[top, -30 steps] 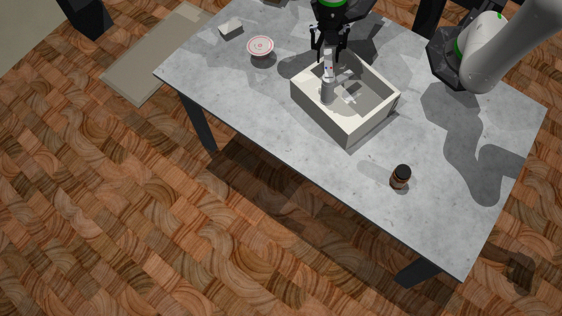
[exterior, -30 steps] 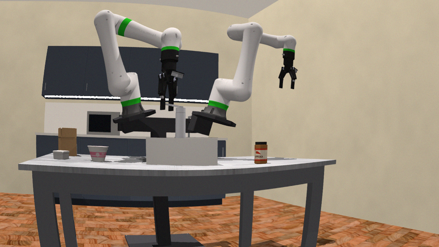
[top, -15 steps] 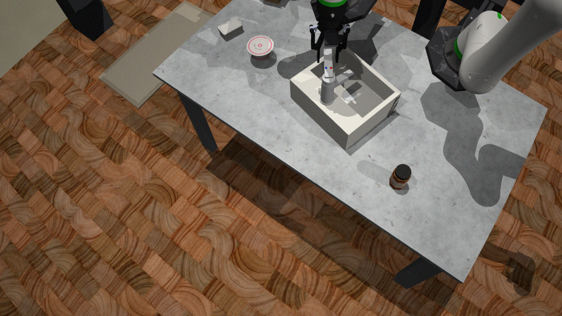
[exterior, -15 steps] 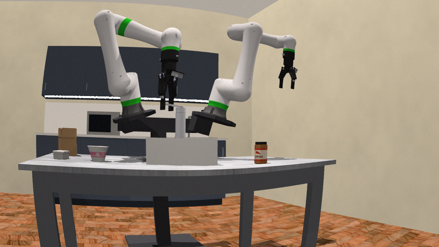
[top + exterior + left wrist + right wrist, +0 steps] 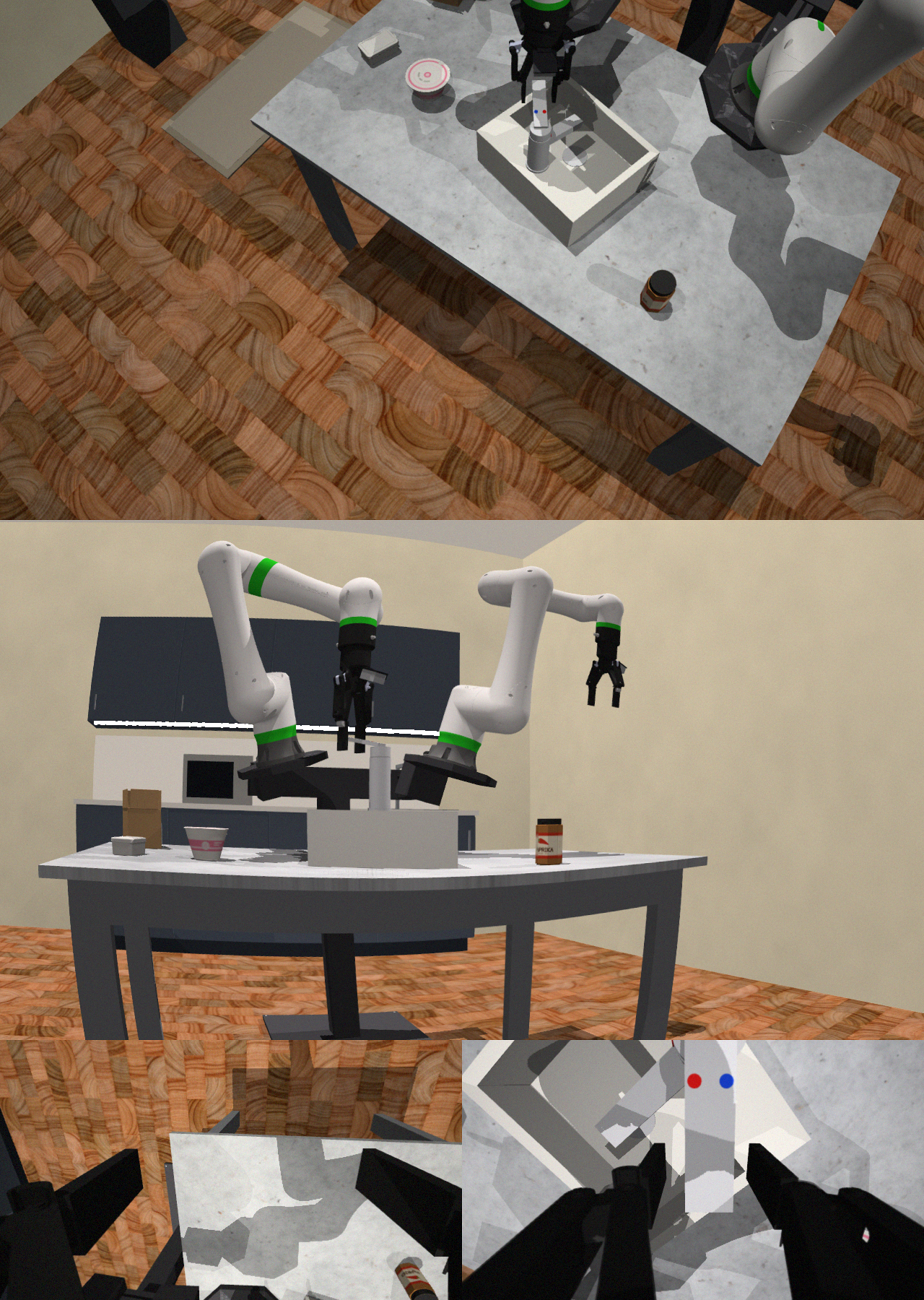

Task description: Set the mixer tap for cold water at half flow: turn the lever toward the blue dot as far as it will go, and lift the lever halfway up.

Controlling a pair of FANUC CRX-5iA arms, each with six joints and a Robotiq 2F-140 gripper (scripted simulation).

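Observation:
The flat lever lies 40 mm ahead of my right hand, 30 mm to the left of it and 10 mm below it. From my right hand the other things lie so: pink-and-white bowl 360 mm to the right, 240 mm below, 40 mm behind; paprika jar 430 mm to the left, 240 mm below, 160 mm ahead; white basin 250 mm below, 80 mm to the left, 50 mm behind.

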